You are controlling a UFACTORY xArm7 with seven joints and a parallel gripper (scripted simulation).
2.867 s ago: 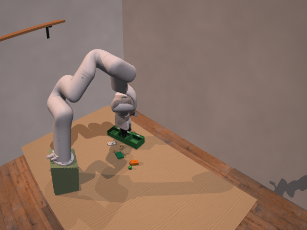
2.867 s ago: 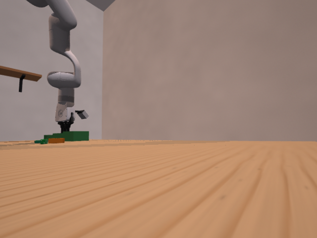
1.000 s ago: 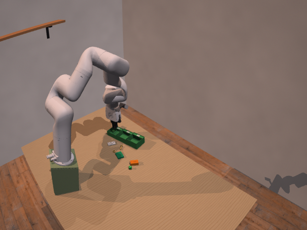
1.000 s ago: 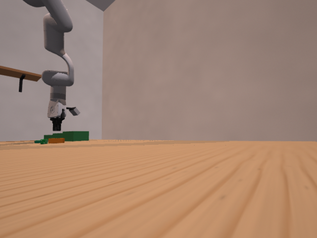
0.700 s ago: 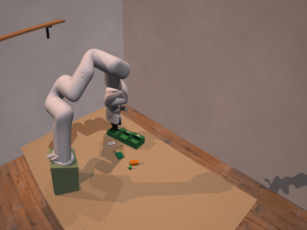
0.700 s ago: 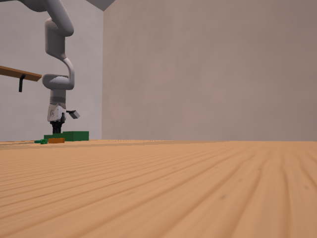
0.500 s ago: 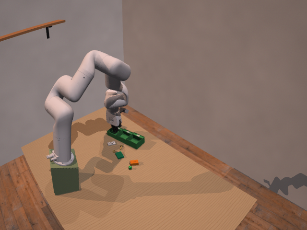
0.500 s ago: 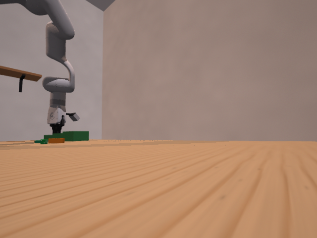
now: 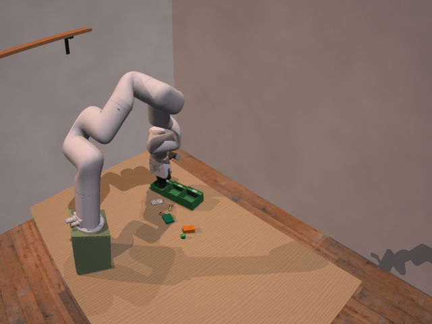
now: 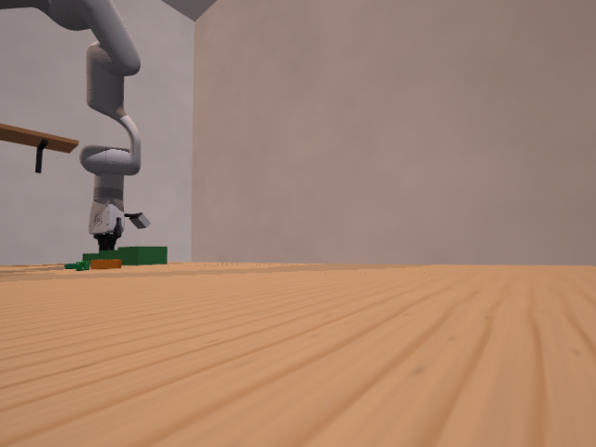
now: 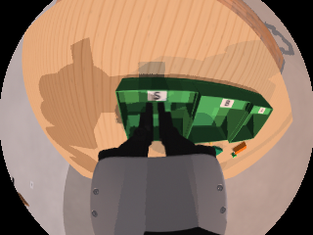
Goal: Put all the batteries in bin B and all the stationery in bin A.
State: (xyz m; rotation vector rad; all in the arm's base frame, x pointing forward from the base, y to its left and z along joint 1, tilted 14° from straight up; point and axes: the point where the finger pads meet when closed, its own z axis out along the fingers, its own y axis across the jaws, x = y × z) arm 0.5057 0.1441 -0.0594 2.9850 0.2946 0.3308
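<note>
My gripper is now 18 cm to the left of the flat green block, 13 cm past it and 3 cm above it. From my hand the other things lie so: white flat thing: 9 cm behind, 6 cm to the right, 3 cm below; orange block: 29 cm to the right, 12 cm behind, 3 cm below; tray: 8 cm to the right, 1 cm below, 1 cm ahead.
</note>
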